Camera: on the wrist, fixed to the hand. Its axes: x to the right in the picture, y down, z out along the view.
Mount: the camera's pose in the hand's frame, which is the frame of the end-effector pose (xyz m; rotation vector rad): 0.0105 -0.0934 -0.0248 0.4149 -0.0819 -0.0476
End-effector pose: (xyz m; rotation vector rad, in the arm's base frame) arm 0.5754 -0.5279 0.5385 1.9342 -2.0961 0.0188
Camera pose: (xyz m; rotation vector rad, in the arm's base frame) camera 0.6711 -0.5424 0.5474 -2.1720 2.1610 -0.3875
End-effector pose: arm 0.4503 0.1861 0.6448 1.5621 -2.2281 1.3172
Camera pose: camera 0.5122 0.1877 0.7197 -1.6611 1.8671 -1.6696
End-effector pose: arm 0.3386 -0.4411 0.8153 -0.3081 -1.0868 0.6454
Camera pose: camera 0.3950 -0.5054 0.8615 0.1028 -1.0069 0.8273
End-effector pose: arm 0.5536 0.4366 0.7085 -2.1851 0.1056 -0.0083
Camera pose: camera 0.5698 0.4693 0.7986 -1.7703 0.0037 0.0300
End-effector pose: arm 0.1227 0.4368 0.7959 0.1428 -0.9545 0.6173
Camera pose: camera 0.1965 0.3741 0.8039 0.5619 -0.8889 0.7644
